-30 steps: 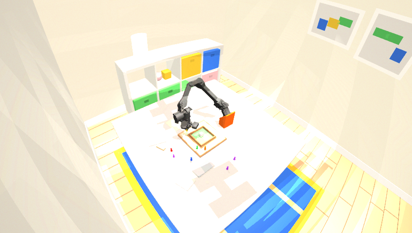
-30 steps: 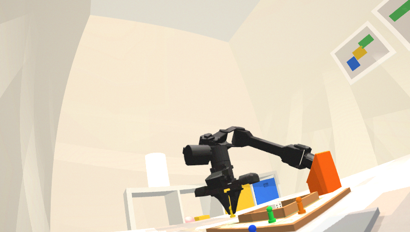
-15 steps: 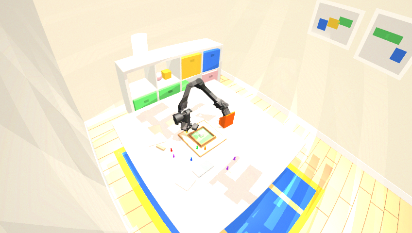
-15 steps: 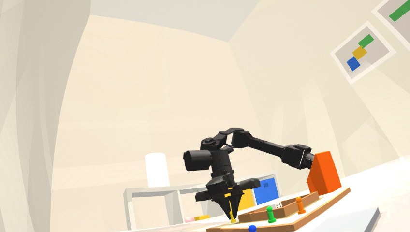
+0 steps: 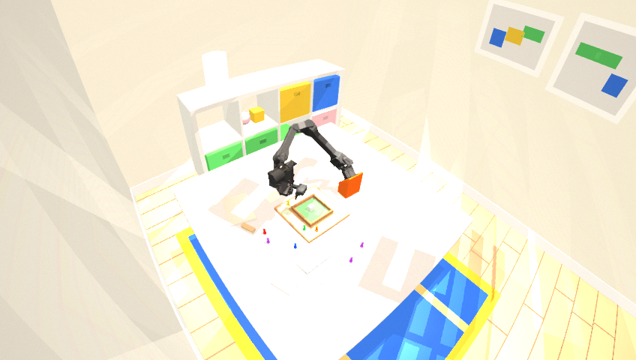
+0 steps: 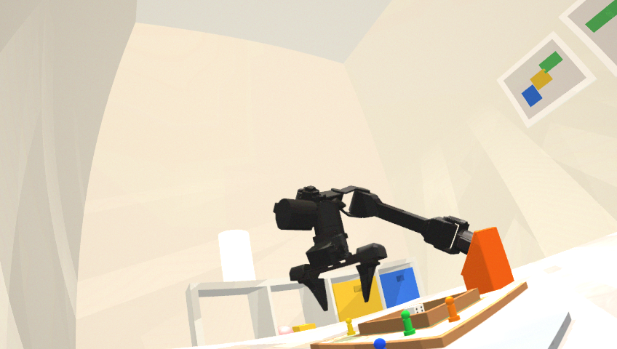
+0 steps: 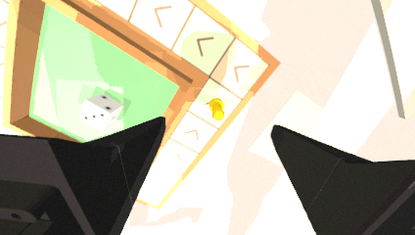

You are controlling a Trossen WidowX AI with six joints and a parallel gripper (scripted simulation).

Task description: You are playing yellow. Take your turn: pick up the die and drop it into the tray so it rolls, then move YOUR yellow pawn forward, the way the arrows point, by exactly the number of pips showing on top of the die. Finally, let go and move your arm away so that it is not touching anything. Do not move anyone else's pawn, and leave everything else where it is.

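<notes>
My gripper tip is now 4 cm above the yellow pawn. Round my gripper tip: white die: 10 cm to the left, 7 cm behind, 4 cm below; green tray: 11 cm to the left, 7 cm behind, 6 cm below; green pawn: 18 cm to the left, 4 cm below, 4 cm ahead.
</notes>
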